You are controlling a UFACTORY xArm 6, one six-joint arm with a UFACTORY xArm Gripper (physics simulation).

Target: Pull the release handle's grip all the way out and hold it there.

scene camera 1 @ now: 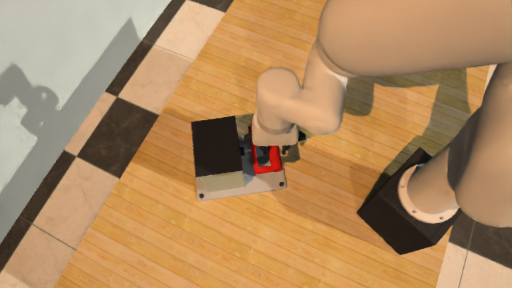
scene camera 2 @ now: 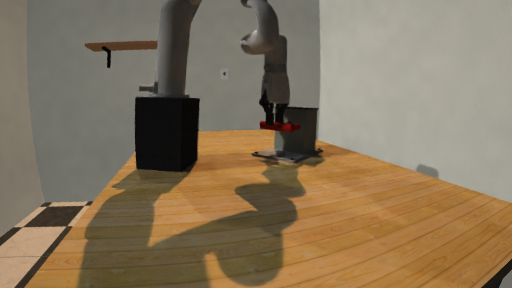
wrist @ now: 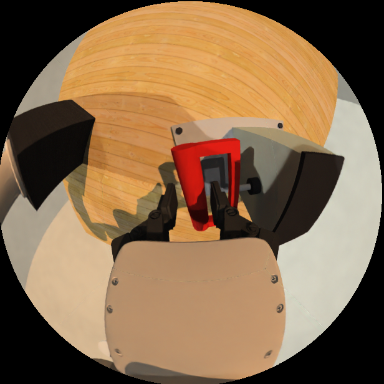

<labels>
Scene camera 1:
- my gripper: 274,149
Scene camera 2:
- my gripper: 274,124
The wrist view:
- my gripper: 193,192
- red release handle grip: 185,156
</labels>
